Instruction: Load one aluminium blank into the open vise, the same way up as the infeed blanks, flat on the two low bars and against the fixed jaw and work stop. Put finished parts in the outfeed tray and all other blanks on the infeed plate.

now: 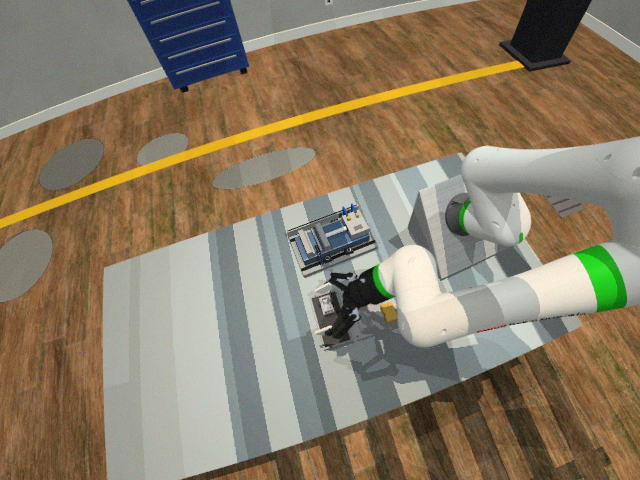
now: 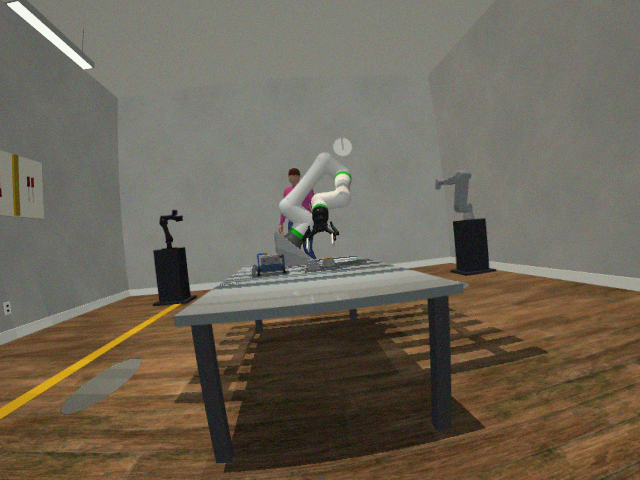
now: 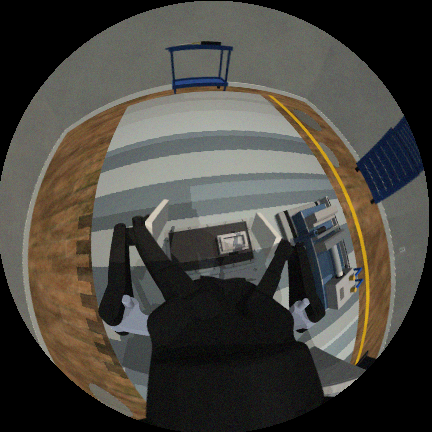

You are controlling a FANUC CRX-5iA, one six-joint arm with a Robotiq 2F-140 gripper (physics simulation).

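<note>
My gripper is open and empty, its fingers spread above a dark rectangular plate. A silver block with a rectangular outline on top lies flat at the plate's vise-side end, below the fingers. Whether it is a blank or a finished part is unclear. A grey plate beside the dark one is mostly hidden by the gripper and shadow. The blue vise has two silver jaws; its low bars cannot be made out.
A yellow block sits on the table behind the plates, close to the arm's forearm. A grey wedge-shaped pedestal carries the arm base. The vise unit also bears a silver box with blue levers.
</note>
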